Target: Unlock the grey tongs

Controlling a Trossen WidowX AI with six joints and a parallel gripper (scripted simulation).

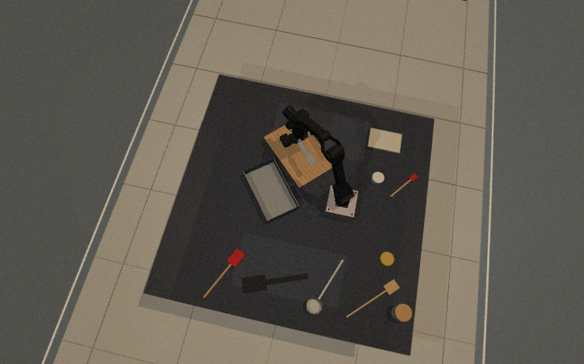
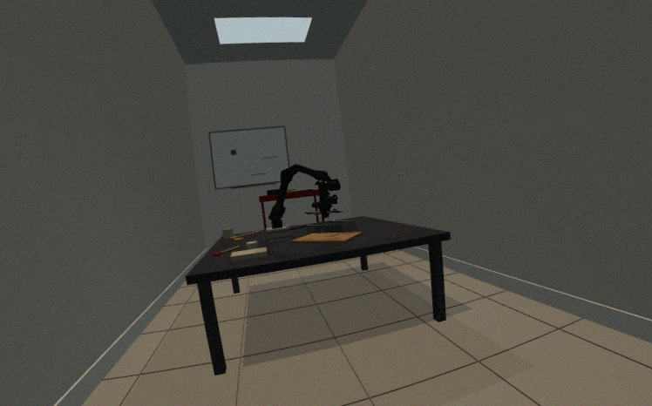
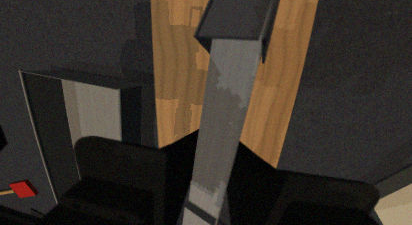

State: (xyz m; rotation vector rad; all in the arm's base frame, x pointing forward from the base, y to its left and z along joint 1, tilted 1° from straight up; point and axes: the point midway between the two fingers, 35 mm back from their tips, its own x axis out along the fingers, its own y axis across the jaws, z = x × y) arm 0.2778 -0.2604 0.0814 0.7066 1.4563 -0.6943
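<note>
Now: gripper tip 10 mm past the wooden board and 120 mm above it. Also, from my gripper tip: white disc: 460 mm behind, 70 mm to the left, 110 mm below; cream block: 470 mm behind, 160 mm to the right, 110 mm below; roasting tin: 90 mm ahead, 250 mm to the left, 100 mm below.
</note>
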